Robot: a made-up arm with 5 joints. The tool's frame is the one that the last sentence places.
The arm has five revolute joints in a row. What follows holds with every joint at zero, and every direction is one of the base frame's.
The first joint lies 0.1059 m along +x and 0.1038 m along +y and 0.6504 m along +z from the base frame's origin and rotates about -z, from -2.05 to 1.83 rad.
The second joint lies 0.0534 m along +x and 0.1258 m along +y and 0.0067 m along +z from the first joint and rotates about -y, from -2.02 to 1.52 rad.
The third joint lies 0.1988 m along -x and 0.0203 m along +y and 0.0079 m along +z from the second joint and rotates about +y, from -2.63 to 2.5 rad.
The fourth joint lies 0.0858 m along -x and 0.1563 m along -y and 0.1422 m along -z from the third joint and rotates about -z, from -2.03 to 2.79 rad.
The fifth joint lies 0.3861 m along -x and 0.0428 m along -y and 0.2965 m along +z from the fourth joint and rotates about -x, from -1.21 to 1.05 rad.
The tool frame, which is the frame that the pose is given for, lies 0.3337 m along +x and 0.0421 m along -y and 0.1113 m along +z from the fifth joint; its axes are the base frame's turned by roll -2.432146, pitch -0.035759 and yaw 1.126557 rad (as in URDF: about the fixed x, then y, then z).
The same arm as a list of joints. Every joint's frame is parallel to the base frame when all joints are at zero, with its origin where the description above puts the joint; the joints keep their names.
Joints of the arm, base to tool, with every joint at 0 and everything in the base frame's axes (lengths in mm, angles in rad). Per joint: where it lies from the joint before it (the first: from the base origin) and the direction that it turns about. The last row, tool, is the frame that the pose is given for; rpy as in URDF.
joint 1: offset 105.9 103.8 650.4 axis -z
joint 2: offset 53.4 125.8 6.7 axis -y
joint 3: offset -198.8 20.3 7.9 axis +y
joint 4: offset -85.8 -156.3 -142.2 axis -z
joint 5: offset -386.1 -42.8 296.5 axis -x
tool: offset 333.7 -42.1 111.3 rpy -2.4321 -0.0358 1.1266
Joint limits (rad, base to tool): -2.05..1.83 -2.02..1.52 -2.63..2.5 -2.03..2.79 -1.21..1.05

